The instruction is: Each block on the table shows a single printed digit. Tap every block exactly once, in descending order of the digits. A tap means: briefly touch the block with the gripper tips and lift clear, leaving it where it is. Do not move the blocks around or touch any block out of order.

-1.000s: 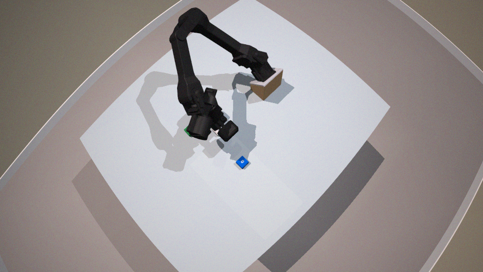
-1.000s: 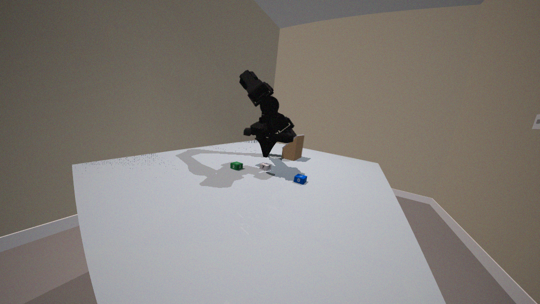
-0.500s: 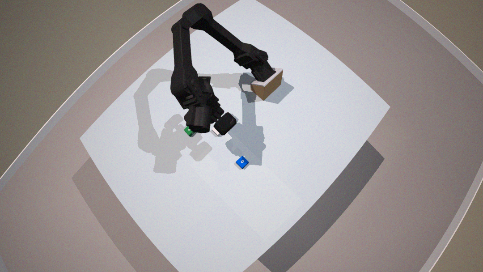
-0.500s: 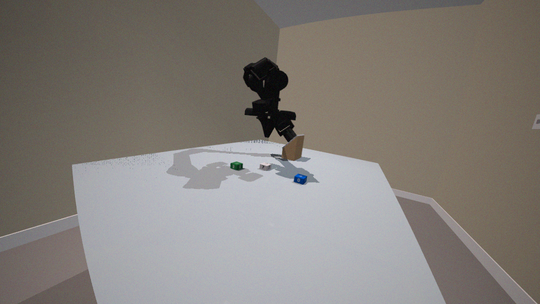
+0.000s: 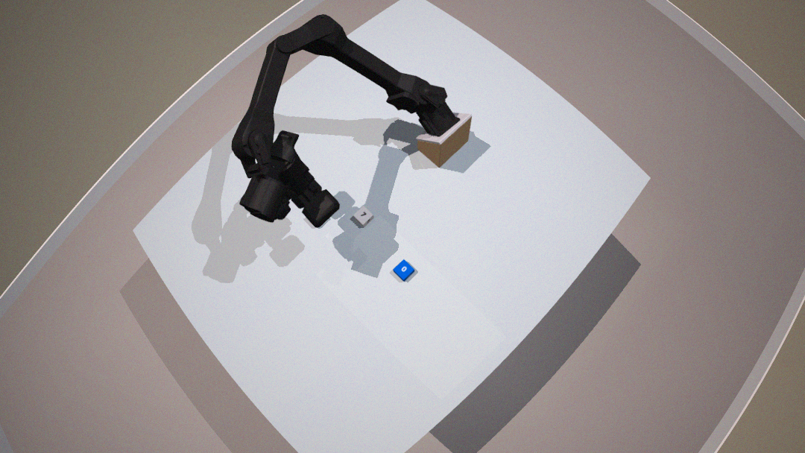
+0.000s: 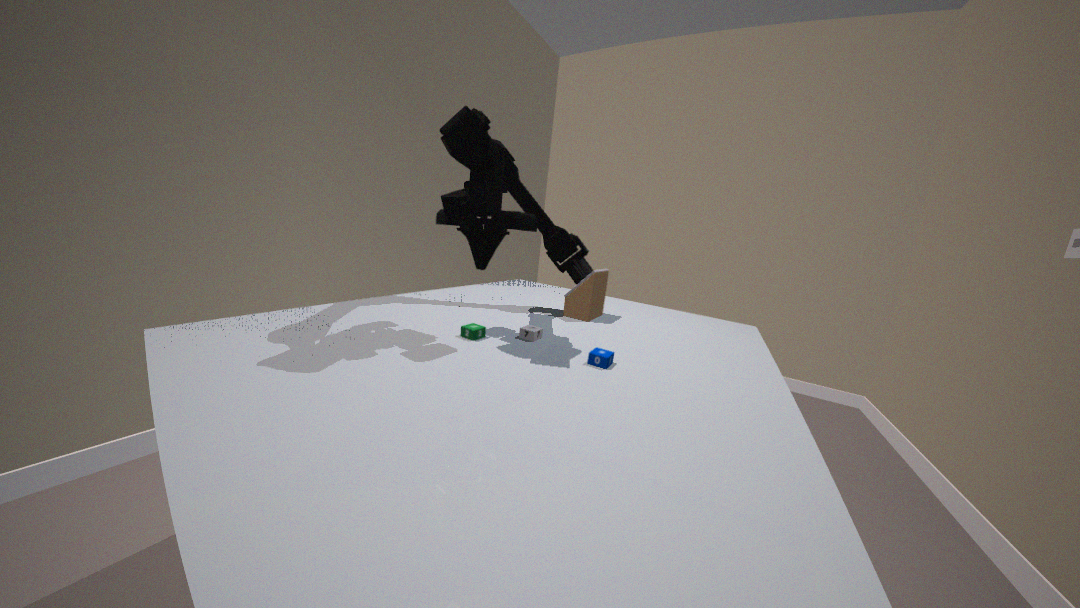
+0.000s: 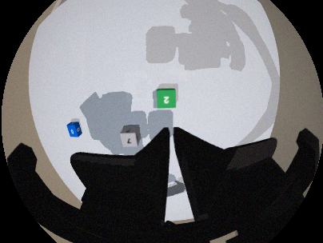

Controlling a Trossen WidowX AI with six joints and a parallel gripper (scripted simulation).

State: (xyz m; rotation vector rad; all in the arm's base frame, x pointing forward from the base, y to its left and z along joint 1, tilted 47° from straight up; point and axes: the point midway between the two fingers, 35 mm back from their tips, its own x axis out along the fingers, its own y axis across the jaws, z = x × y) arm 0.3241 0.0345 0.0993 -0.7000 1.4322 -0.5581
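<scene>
Now: the green block marked 2 110 mm below my gripper tip and 10 mm ahead of it. Also, from my gripper tip: blue block marked 0: 220 mm to the left, 110 mm below, 60 mm behind; then white block marked 7: 110 mm below, 80 mm behind, 70 mm to the left.
</scene>
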